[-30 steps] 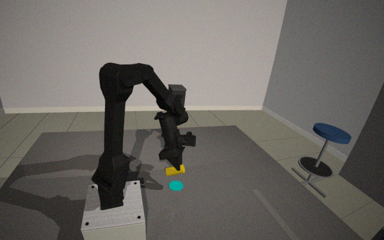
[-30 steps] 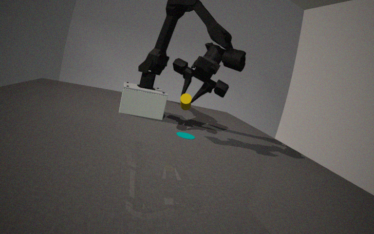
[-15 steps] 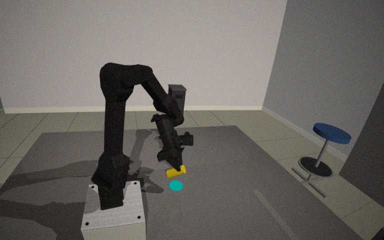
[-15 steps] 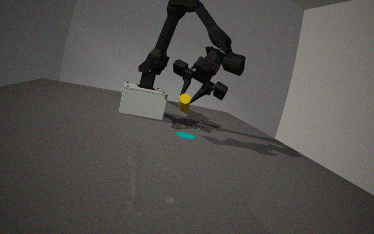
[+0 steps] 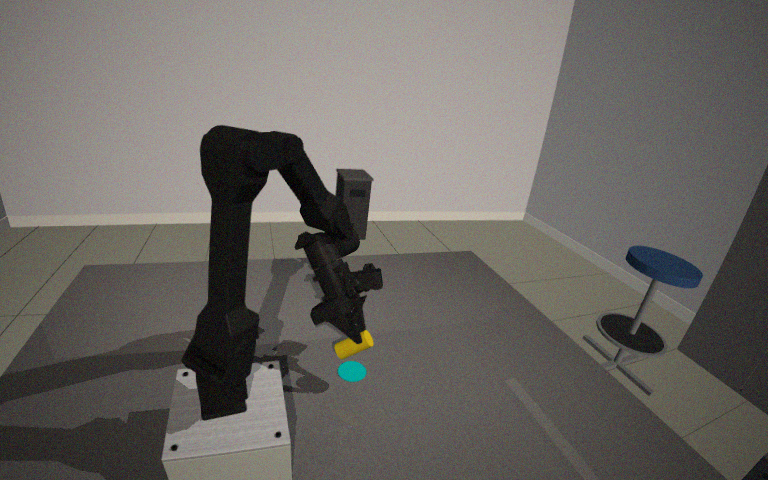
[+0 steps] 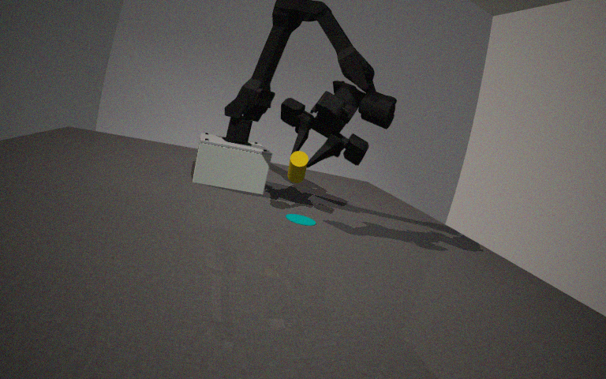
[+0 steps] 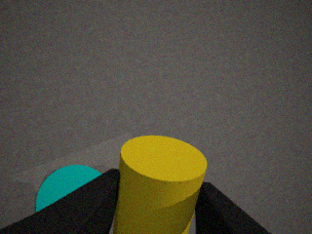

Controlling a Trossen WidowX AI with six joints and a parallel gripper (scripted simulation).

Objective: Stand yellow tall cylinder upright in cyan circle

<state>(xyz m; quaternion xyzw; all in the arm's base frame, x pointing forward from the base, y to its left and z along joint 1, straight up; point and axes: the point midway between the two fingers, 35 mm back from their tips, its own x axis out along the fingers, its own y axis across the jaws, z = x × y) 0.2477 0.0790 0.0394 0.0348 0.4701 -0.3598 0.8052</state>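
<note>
My gripper tip is now 3 cm to the right of the cyan circle and 11 cm above it. Round my gripper tip: yellow tall cylinder 1 cm behind, 1 cm to the left, 1 cm below.
</note>
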